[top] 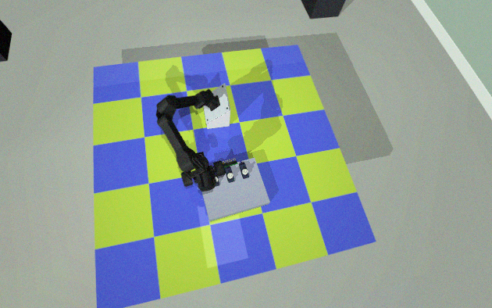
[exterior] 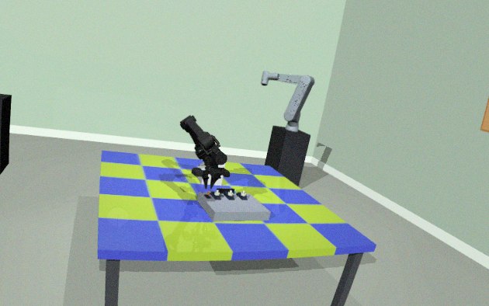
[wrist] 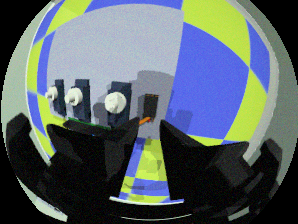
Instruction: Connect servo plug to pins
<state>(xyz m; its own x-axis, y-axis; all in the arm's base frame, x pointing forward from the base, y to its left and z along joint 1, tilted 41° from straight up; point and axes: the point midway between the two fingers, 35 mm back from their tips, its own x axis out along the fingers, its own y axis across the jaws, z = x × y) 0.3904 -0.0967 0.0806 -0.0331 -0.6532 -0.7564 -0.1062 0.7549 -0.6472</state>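
My gripper tip is 60 mm past the blue band, 80 mm to the right of it and 20 mm above it. The rest, counted from my gripper tip: grey printed holder 100 mm ahead, 130 mm to the left, 70 mm below.
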